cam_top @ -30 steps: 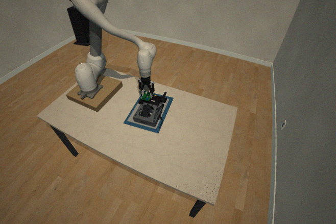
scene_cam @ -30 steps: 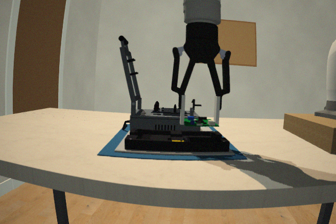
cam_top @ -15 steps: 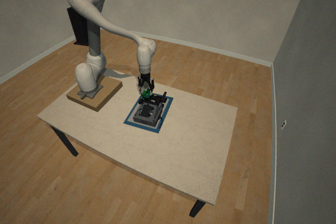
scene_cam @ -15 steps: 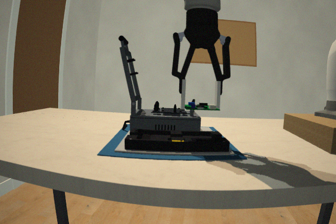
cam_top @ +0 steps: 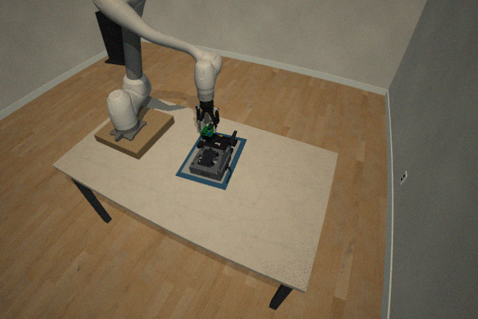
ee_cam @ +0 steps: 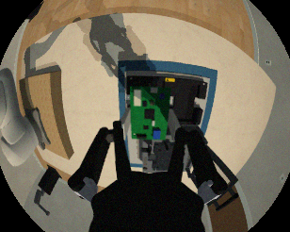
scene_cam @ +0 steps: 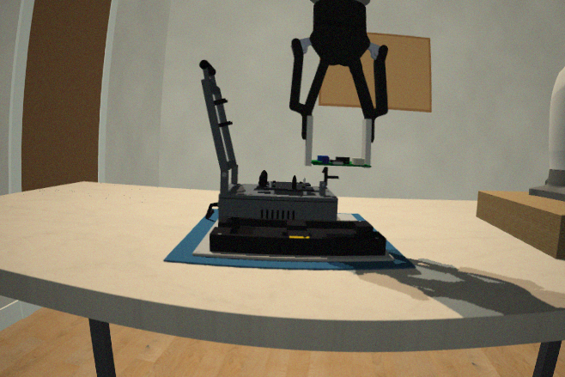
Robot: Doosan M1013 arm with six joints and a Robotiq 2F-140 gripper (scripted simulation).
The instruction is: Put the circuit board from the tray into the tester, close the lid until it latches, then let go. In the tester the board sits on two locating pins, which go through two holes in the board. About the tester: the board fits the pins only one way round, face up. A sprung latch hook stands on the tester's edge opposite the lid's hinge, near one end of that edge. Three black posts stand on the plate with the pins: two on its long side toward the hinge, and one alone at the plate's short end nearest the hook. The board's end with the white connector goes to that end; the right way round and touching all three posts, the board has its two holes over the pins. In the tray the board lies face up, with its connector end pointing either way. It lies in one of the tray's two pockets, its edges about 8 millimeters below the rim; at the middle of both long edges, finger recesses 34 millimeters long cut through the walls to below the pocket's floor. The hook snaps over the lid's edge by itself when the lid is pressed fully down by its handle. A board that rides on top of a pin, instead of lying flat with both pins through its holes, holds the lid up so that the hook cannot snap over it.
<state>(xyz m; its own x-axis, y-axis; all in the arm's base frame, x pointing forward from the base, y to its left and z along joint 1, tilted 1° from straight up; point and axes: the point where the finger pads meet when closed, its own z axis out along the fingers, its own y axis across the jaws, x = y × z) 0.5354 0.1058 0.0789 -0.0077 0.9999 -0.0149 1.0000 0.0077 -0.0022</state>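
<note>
Right now my hand is 20 mm above the green circuit board. From my hand the other things lie so: latch hook (110 mm to the right, 50 mm below); then grey tester (90 mm ahead, 130 mm to the right, 30 mm below); then tester lid (190 mm ahead, 170 mm to the right, 40 mm above).
</note>
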